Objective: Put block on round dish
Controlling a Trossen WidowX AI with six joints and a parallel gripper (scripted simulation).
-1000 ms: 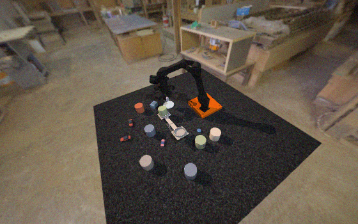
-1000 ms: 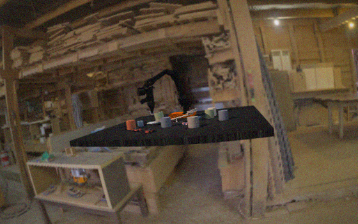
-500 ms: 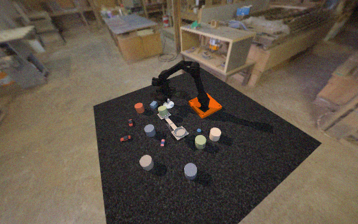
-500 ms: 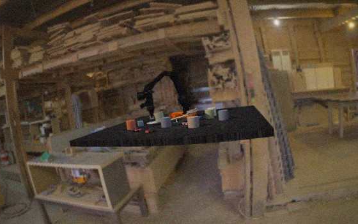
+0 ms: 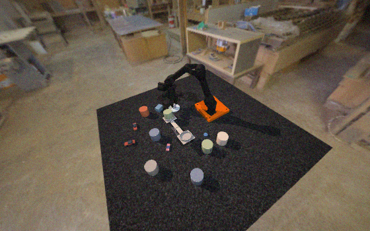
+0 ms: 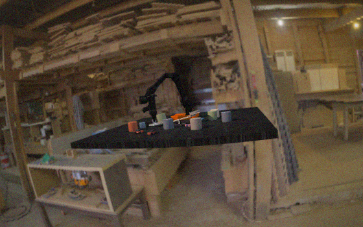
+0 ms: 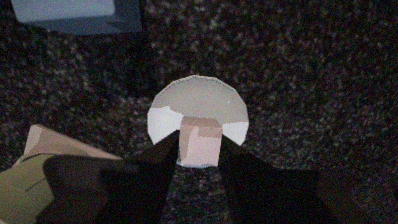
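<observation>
Right now the pale round dish is 2 cm below my gripper tip. The rest, counted from my gripper tip: grey block: right at my gripper tip; then balance: 13 cm ahead, 22 cm to the left, 1 cm above; then orange cup: 21 cm ahead, 11 cm to the right, 1 cm above.
</observation>
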